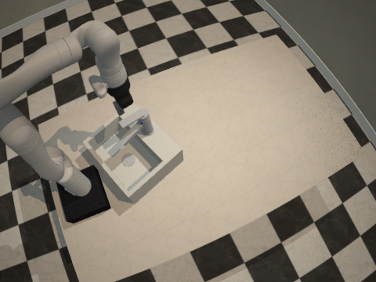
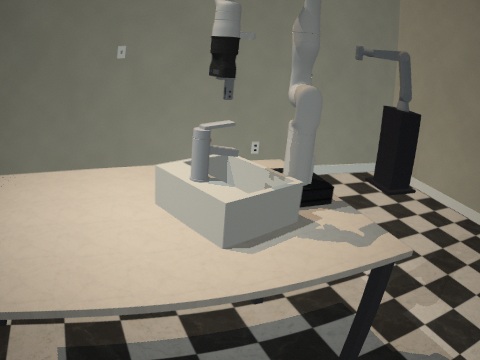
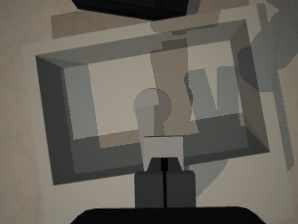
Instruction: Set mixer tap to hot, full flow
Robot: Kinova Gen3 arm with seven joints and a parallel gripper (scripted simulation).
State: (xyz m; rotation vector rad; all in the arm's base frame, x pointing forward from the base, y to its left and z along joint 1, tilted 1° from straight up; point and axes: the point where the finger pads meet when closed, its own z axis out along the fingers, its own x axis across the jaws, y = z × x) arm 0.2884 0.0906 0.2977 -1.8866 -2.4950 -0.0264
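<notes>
My hand is 9 cm above the lever, 2 cm short of it and 1 cm to the right of it. Round my hand: white sink basin: 32 cm below, 4 cm behind, 3 cm to the right.
</notes>
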